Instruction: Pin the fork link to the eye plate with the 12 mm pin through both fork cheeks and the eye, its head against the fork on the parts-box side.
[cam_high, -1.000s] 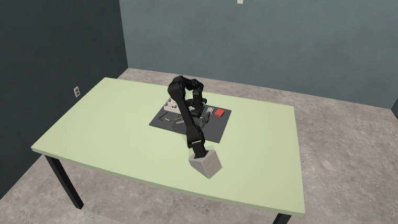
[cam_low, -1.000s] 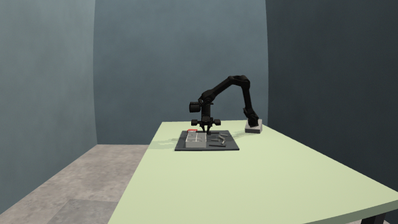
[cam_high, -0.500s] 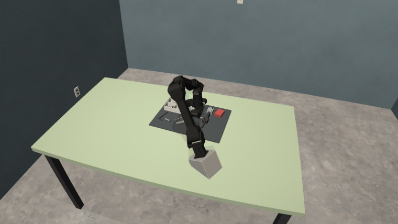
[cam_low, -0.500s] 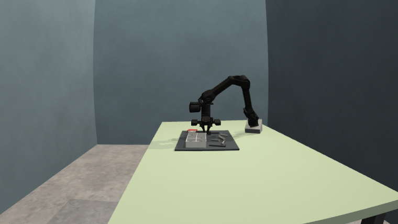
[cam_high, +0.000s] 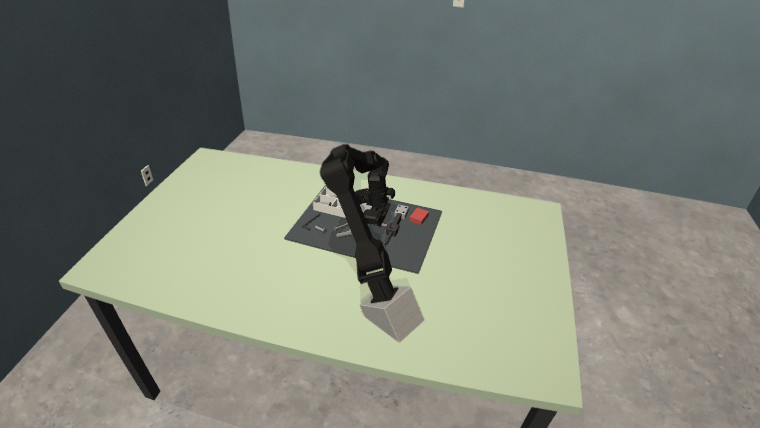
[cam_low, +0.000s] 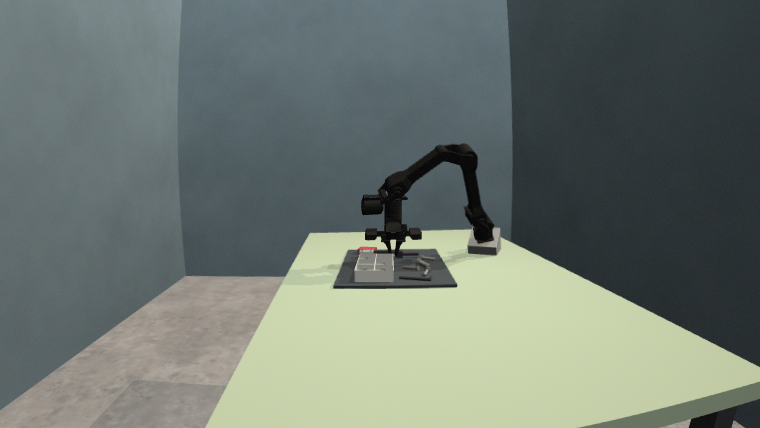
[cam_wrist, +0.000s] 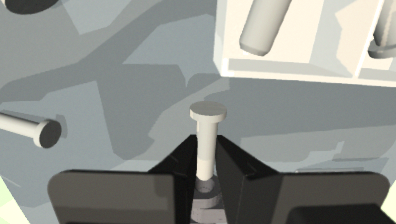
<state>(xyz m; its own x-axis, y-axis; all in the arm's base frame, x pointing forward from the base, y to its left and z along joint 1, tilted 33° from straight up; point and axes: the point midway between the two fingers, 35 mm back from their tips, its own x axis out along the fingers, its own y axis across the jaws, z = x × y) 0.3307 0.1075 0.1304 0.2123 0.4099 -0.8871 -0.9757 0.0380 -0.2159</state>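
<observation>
Right now my hand is 20 mm short of the eye plate, 50 mm to the left of it and 30 mm above it. From my hand the other things lie so: red block: 100 mm ahead, 110 mm to the right, 30 mm below; then white parts box: 50 mm ahead, 150 mm to the left, 30 mm below; then mat: 50 mm to the left, 50 mm below.
</observation>
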